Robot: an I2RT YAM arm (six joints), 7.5 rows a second.
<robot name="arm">
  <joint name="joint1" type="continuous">
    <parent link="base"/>
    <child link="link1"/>
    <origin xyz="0 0 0.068" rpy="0 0 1.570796"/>
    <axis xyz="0 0 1"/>
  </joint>
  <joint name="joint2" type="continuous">
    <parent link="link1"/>
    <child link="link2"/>
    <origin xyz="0.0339 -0.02 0.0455" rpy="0 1.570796 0"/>
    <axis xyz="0 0 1"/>
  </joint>
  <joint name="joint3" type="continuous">
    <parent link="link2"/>
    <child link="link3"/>
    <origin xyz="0 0.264 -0.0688" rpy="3.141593 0 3.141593"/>
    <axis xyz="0 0 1"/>
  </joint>
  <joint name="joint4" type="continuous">
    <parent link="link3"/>
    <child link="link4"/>
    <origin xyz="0.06 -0.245 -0.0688" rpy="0 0 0"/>
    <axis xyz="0 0 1"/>
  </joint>
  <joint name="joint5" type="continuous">
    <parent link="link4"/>
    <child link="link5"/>
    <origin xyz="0.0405 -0.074 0.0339" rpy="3.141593 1.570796 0"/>
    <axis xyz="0 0 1"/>
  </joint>
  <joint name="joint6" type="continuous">
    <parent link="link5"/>
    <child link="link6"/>
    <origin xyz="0 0.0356 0.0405" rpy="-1.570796 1.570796 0"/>
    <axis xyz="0 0 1"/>
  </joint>
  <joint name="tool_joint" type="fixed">
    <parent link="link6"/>
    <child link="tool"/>
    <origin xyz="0 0 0" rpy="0 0 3.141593"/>
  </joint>
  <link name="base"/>
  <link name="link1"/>
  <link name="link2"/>
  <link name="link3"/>
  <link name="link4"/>
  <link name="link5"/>
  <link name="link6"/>
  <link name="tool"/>
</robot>
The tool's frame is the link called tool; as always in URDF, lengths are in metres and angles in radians. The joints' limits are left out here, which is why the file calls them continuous.
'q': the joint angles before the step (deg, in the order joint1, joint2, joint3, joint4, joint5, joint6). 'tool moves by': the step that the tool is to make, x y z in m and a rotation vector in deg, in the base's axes. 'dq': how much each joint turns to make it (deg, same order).
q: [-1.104 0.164 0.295 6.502 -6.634 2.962]
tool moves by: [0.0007 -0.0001 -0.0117 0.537 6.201 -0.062]
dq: [-0.025 -0.021 0.010 -6.193 0.063 0.416]
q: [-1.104 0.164 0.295 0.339 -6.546 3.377]
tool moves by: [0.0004 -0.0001 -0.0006 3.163 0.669 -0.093]
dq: [-0.019 0.362 -0.002 -0.007 0.089 3.169]
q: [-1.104 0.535 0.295 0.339 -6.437 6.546]
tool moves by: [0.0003 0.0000 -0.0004 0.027 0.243 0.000]
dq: [0.004 0.273 -0.007 0.039 0.004 0.022]
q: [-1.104 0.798 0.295 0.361 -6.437 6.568]
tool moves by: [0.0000 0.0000 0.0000 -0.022 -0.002 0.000]
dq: [0.000 0.000 0.000 0.000 0.000 -0.022]
